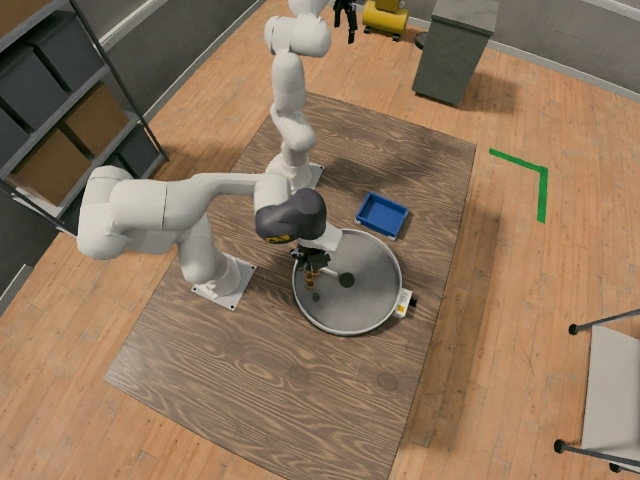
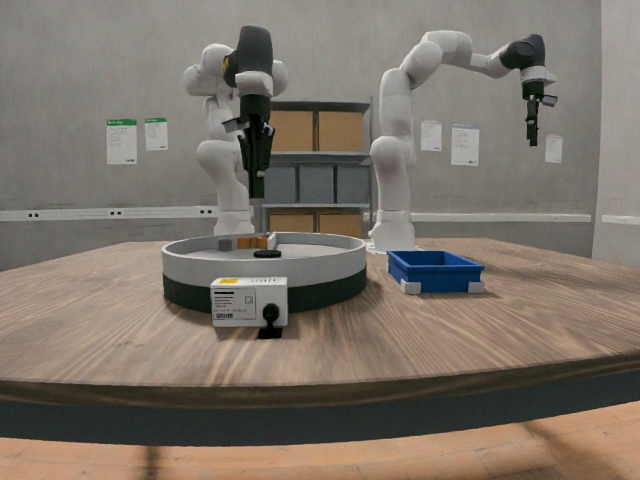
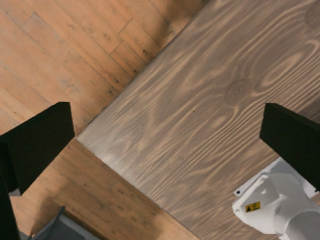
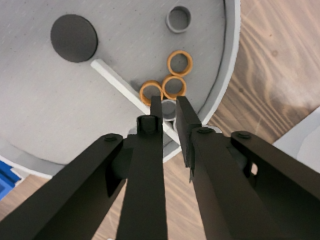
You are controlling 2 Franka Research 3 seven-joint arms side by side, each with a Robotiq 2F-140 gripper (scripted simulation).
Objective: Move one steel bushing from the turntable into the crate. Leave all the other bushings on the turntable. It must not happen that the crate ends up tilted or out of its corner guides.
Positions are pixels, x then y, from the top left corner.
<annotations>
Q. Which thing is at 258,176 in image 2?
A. My right gripper.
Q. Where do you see a blue crate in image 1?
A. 377,209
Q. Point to a blue crate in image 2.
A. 433,279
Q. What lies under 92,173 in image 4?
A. My right gripper.
</annotations>
